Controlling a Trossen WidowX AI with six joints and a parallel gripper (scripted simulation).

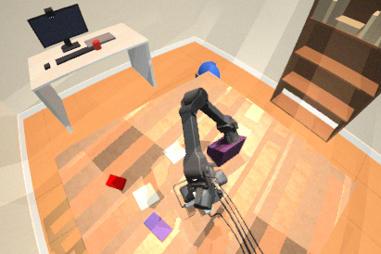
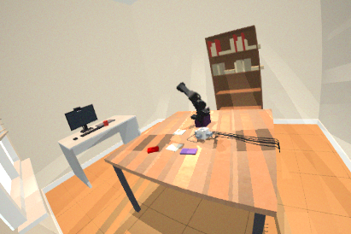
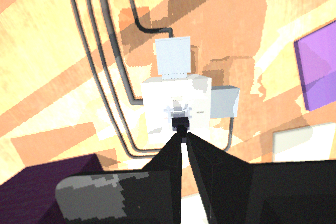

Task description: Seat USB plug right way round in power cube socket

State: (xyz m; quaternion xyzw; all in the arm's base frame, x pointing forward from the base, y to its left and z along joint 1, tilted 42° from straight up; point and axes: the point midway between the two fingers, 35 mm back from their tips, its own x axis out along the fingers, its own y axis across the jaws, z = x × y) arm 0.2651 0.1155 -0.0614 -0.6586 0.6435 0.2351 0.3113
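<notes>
Now: gripper tip 2 cm above the black USB plug. Round my gripper tip: red block: 34 cm ahead, 28 cm to the right, 12 cm below; light purple block: 24 cm ahead, 12 cm below, 1 cm to the left.
</notes>
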